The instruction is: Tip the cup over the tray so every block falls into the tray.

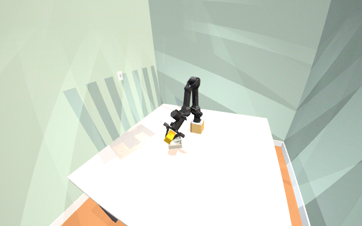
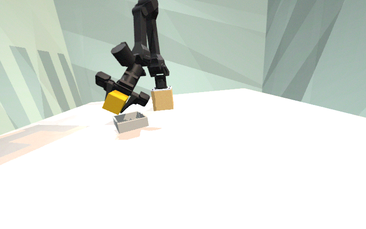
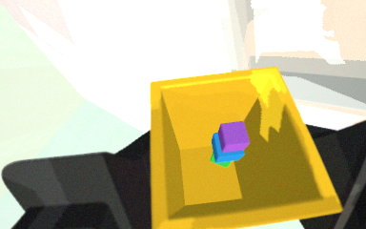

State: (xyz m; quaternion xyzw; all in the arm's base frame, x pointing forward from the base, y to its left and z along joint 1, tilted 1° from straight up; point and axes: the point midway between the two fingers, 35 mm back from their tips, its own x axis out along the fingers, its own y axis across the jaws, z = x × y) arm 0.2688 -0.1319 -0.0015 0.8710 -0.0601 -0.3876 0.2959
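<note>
Right now my gripper tip is 1 cm past the purple block and 2 cm to the right of it. Also, from my gripper tip: blue block 1 cm ahead, 2 cm to the left, 1 cm above; then yellow square cup 1 cm ahead, 2 cm to the left, 2 cm above.
</note>
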